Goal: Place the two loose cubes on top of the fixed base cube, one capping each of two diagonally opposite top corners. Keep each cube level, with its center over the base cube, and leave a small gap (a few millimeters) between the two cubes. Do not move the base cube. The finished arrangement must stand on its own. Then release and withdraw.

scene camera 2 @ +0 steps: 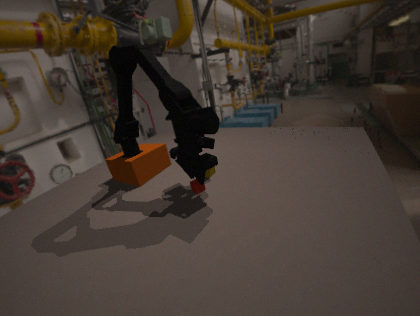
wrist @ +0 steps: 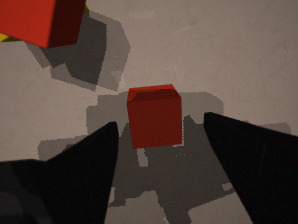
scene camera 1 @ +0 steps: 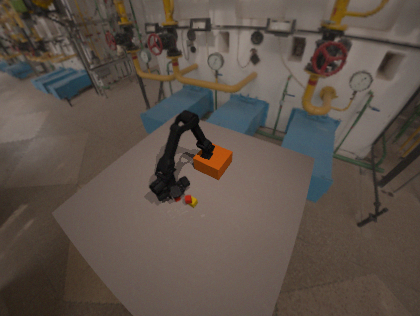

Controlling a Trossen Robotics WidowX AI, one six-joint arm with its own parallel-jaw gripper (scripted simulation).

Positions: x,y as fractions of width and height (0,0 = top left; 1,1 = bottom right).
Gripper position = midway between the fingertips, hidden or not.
The gripper (scene camera 2: 0.47,0.57) is open, with nothing in its grasp. Also in view: a red cube (wrist: 0.52,0.50).
The gripper shows as well in the wrist view (wrist: 0.54,0.56).
